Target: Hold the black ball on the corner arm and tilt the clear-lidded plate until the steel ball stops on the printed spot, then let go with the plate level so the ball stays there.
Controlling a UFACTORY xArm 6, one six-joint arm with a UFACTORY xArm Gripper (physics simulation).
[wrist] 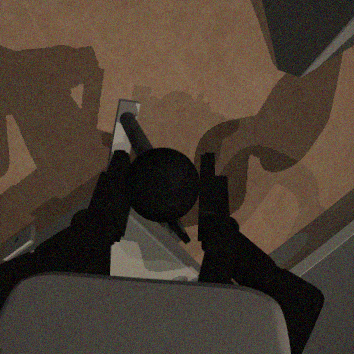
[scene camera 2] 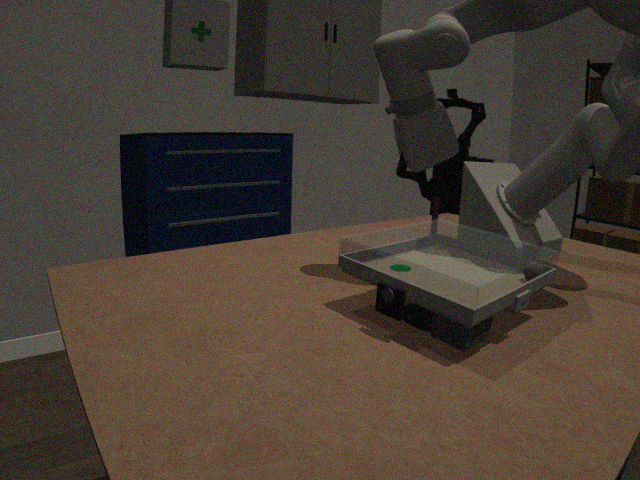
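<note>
The clear-lidded plate [scene camera 2: 474, 314] stands on a dark base on the table; it looks near level, but a slight tilt cannot be ruled out. Its green printed spot [scene camera 2: 400, 268] lies near the left corner. A dark round shape [scene camera 2: 531, 271], apparently the steel ball, is in the right corner, away from the spot. In the wrist view, my gripper [wrist: 165, 168] is shut on the black ball [wrist: 164, 187], one finger on each side. A dark rod runs beneath the ball to the pale corner arm [wrist: 129, 107]. The black ball cannot be made out in the scene view.
The wooden table [scene camera 2: 232, 361] carries the plate and its shadows. The robot's pale wedge-shaped base [scene camera 2: 485, 201] stands behind the plate. A blue drawer cabinet [scene camera 2: 222, 201] is against the back wall, and a shelf rack [scene camera 2: 587, 93] is at the right.
</note>
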